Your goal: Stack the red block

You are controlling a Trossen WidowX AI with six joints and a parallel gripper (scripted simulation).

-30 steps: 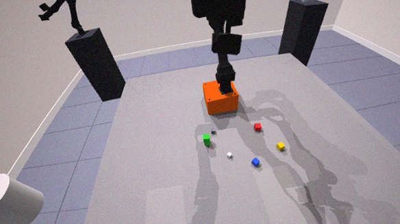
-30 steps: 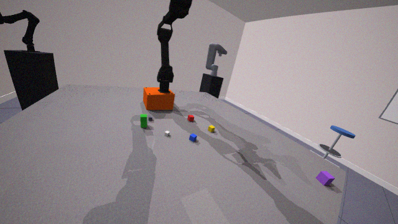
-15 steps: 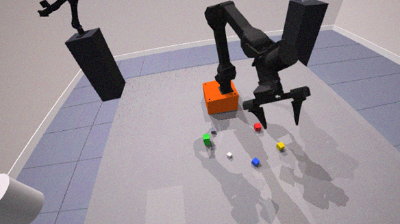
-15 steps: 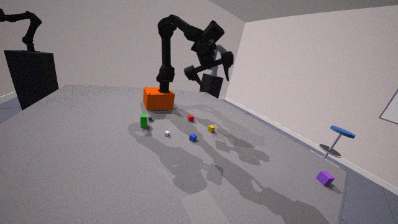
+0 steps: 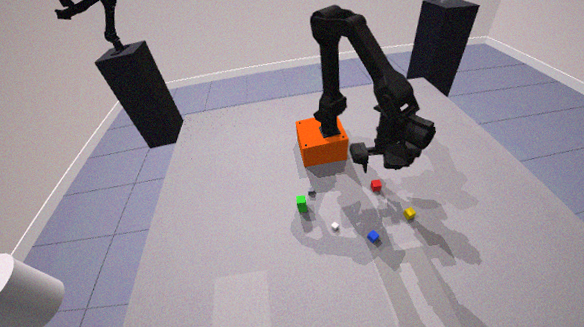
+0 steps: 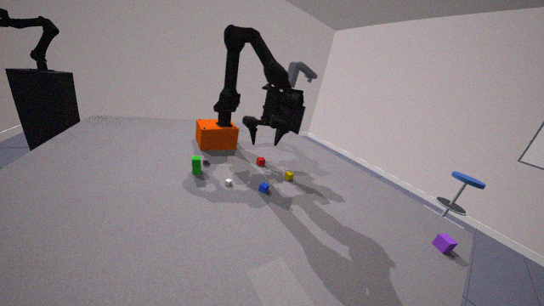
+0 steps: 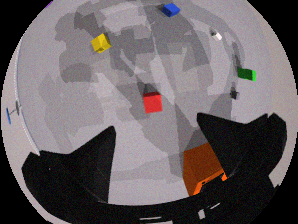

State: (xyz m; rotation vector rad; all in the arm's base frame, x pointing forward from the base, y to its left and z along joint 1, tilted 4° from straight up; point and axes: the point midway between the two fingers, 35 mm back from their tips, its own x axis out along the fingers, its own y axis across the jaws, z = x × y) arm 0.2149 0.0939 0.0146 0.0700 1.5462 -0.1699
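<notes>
Now: the red block 70 mm below my gripper tip. From my gripper tip the other things lie so: blue cube 160 mm ahead, 80 mm to the right, 70 mm below; yellow cube 120 mm ahead, 50 mm to the left, 70 mm below; white cube 100 mm ahead, 170 mm to the right, 80 mm below.
</notes>
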